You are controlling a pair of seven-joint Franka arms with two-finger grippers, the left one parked.
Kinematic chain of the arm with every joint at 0, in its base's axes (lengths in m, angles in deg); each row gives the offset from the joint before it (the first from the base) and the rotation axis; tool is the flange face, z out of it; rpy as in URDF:
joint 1: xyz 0 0 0.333 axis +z
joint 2: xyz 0 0 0 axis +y
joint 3: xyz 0 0 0.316 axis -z
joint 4: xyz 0.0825 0 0 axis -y
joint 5: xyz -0.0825 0 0.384 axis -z
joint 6: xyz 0 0 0 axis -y
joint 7: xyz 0.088 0 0 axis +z
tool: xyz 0 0 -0.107 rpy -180 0 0
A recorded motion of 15 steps. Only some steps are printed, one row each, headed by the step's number.
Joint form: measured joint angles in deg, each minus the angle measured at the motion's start. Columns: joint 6, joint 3, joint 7, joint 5, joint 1, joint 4, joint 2.
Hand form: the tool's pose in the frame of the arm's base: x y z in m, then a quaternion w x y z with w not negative. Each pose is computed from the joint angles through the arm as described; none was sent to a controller.
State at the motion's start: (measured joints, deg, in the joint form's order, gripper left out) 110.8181 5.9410 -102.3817 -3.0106 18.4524 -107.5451 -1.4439
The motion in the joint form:
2: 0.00 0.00 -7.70 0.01 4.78 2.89 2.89
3: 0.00 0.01 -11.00 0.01 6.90 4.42 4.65
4: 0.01 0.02 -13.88 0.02 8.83 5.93 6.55
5: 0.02 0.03 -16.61 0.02 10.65 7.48 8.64
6: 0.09 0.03 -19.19 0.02 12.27 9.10 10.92
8: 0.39 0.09 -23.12 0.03 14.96 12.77 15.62
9: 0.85 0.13 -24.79 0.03 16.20 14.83 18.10
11: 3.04 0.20 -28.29 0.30 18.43 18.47 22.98
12: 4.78 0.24 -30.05 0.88 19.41 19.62 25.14
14: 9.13 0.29 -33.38 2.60 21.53 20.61 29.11
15: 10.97 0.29 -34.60 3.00 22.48 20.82 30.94
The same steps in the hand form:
2: 0.5514 0.1759 0.5203 0.04738 -0.68293 0.72894 0.00282
3: 0.5529 0.1997 0.5155 0.04480 -0.67546 0.73602 0.00435
4: 0.5543 0.2222 0.5088 0.04092 -0.66946 0.74169 0.00568
5: 0.5558 0.2442 0.5002 0.03577 -0.66371 0.74710 0.00694
6: 0.5578 0.2650 0.4897 0.03007 -0.65767 0.75266 0.00769
8: 0.5635 0.3021 0.4698 0.02259 -0.64974 0.75980 0.00649
9: 0.5670 0.3205 0.4601 0.02240 -0.64699 0.76215 0.00466
11: 0.5739 0.3554 0.4380 0.02946 -0.63941 0.76829 -0.00241
12: 0.5763 0.3702 0.4251 0.03498 -0.63569 0.77109 -0.00934
14: 0.5759 0.3993 0.3930 0.04584 -0.63282 0.77250 -0.02599
15: 0.5736 0.4120 0.3755 0.04796 -0.63284 0.77222 -0.02982

